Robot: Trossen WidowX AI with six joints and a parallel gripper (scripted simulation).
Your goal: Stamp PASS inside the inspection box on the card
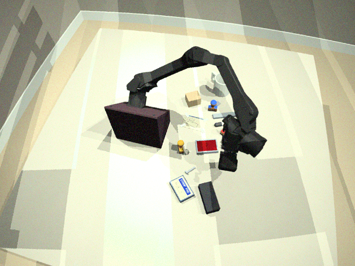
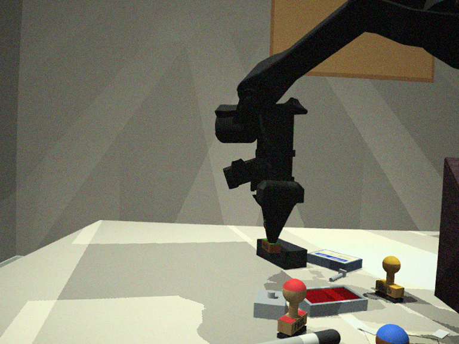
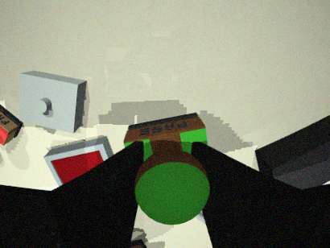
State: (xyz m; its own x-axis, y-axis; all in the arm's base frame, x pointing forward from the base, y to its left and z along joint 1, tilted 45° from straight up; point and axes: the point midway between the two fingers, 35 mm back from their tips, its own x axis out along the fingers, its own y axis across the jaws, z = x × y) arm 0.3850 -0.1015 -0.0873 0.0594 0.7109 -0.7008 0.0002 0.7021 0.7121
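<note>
Now: the red ink pad 80 mm behind my gripper tip, 70 mm to the left of it and 70 mm below it. Also, from my gripper tip: bolt: 130 mm behind, 70 mm below, 60 mm to the right; green-knobbed stamp: right at my gripper tip; grey block: 90 mm to the left, 60 mm below, 10 mm ahead.
</note>
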